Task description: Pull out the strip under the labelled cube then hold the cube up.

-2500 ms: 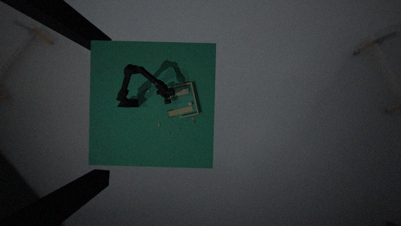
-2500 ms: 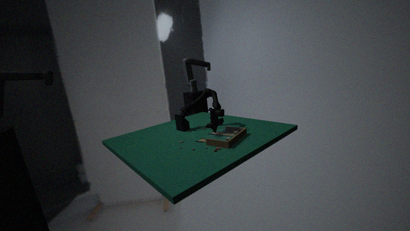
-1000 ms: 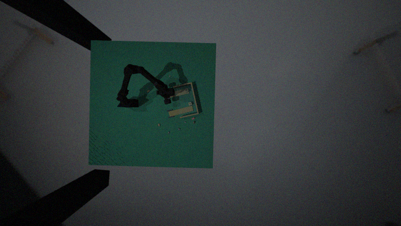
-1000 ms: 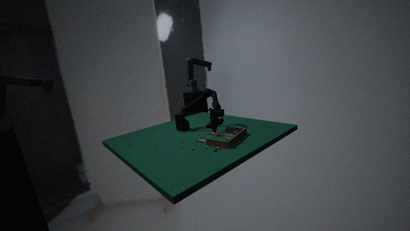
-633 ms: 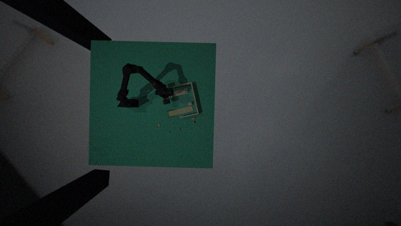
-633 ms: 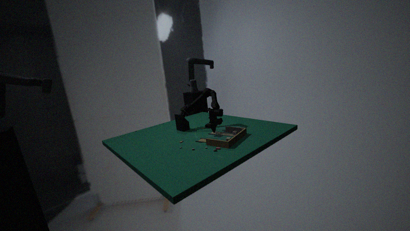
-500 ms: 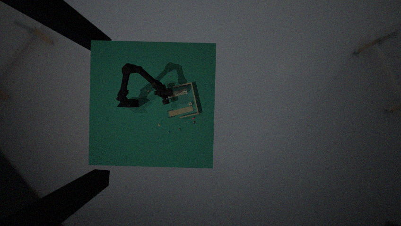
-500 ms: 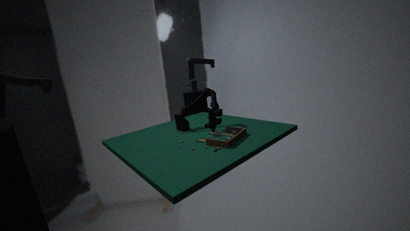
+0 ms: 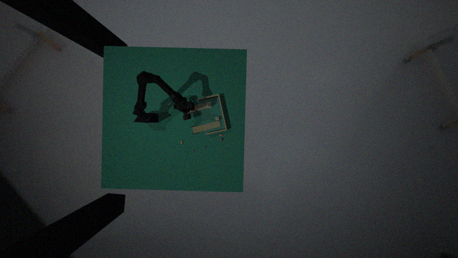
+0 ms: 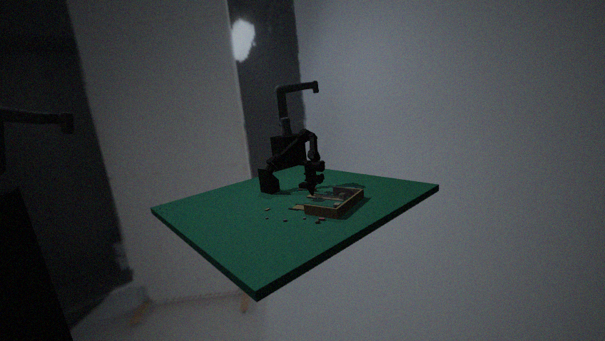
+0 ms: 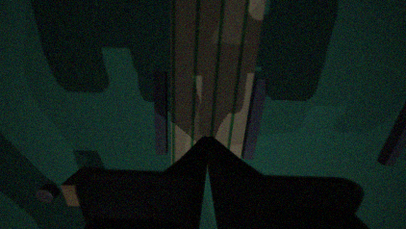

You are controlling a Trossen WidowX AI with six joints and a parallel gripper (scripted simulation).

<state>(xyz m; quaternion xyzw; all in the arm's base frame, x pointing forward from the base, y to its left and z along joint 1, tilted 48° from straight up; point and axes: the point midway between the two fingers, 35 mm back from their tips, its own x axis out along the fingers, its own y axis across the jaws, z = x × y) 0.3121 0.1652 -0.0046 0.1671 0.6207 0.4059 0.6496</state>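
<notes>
Now: gripper tip 7 cm past the tan cube and 8 cm to the right of it.
</notes>
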